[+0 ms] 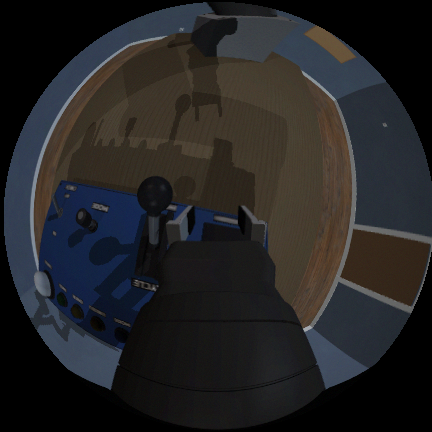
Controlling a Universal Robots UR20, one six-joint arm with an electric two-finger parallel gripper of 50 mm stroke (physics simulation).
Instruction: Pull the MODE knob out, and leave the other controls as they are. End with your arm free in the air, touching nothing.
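Places are measured from the arm's base along level axes (x ahead, y right, z down), in centimetres.
Pixels of known places: gripper, fingertip midpoint: (216, 214).
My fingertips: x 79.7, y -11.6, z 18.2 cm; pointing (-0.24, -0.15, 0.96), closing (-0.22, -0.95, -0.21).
Note:
Ahead of a thing's pixels: the offset from my fingertips to its top centre.
The MODE knob @[dz -0.5, dx +4.7, dy +19.2 cm] (86, 219) is a small black knob on a short stem at the upper left of the blue control panel (117, 220), below its MODE label @[dz +5.4, dx +3.2, dy +19.2 cm] (100, 207). My gripper (216, 214) is open, with nothing between its fingers. It hangs above the right part of the panel, well to the right of the knob. The CYCLE lever, with a black ball @[dz -3.0, dx -0.7, dy +7.3 cm] (155, 195) on a grey shaft, stands between the knob and the gripper, close to the left finger. The gripper body hides the lower right of the panel.
A small toggle @[dz +0.4, dx +4.7, dy +31.2 cm] (57, 206) sits at the panel's upper left corner. A white domed button (43, 283) and several dark round buttons line the near edge. A wooden table (332, 200) lies under the panel. The grey and black robot base (245, 37) stands at the top.

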